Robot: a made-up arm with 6 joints.
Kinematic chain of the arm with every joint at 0, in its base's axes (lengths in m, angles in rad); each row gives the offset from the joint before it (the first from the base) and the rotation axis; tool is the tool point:
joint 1: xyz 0 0 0.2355 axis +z
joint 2: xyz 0 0.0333 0 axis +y
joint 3: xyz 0 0 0.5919 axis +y
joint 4: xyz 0 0 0.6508 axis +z
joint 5: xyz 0 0 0 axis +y
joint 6: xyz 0 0 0.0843 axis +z
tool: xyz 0 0 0
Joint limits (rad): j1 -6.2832..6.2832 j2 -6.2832..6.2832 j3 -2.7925..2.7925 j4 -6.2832..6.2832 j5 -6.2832..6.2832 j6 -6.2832..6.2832
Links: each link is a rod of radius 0.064 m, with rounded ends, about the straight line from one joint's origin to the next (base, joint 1, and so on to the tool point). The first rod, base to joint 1, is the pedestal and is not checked.
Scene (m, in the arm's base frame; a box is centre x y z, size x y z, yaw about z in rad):
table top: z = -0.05
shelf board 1: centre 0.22 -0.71 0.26 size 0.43 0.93 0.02 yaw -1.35
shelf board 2: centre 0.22 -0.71 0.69 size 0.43 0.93 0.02 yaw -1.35
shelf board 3: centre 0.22 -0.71 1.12 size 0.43 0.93 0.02 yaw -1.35
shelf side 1: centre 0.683 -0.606 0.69 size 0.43 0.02 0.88 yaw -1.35
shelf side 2: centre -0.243 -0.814 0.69 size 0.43 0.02 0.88 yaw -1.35
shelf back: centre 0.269 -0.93 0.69 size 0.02 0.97 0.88 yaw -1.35
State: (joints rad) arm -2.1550 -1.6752 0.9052 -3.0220 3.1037 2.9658
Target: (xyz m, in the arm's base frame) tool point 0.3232 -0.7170 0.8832
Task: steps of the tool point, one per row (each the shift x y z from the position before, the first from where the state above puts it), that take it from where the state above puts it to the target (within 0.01 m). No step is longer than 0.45 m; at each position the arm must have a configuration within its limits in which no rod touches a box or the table.
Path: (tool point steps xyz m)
1: -0.2712 -0.0939 0.2925
2: -0.2056 -0.2432 0.1832
3: -0.0756 -0.3129 0.0565
4: 0.0617 -0.2851 -0.0651
5: 0.1516 -0.1787 -0.1622
6: 0.0452 -0.1305 0.0316
7: 0.0316 -0.1383 -0.0001
8: 0.0146 -0.1382 -0.0315

